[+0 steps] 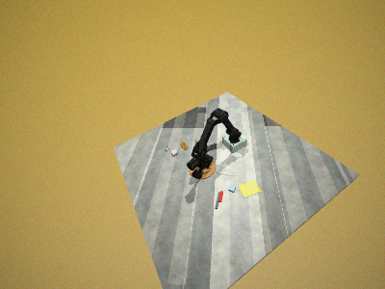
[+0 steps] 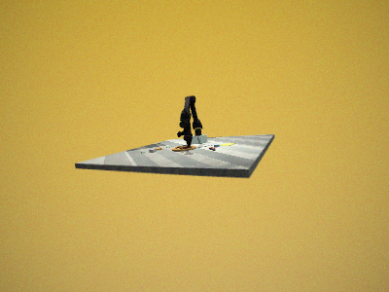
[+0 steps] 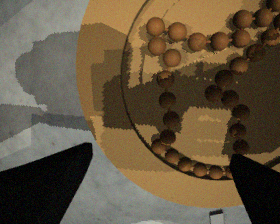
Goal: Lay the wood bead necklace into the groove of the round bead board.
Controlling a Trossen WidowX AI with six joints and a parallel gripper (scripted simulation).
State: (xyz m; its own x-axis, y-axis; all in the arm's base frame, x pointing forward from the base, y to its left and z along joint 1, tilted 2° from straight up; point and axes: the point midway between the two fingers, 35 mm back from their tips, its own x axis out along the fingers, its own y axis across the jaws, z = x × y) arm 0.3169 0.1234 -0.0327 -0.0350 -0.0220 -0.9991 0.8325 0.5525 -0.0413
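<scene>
Right now the round bead board is 10 mm behind my gripper tip, 60 mm to the right of it and 10 mm below it. The rest, counted from my gripper tip: thin grey stick: 130 mm behind, 60 mm to the left, 20 mm below; then red-handled tool: 10 mm behind, 210 mm to the left, 20 mm below; then small blue block: 110 mm behind, 180 mm to the left, 10 mm below.
</scene>
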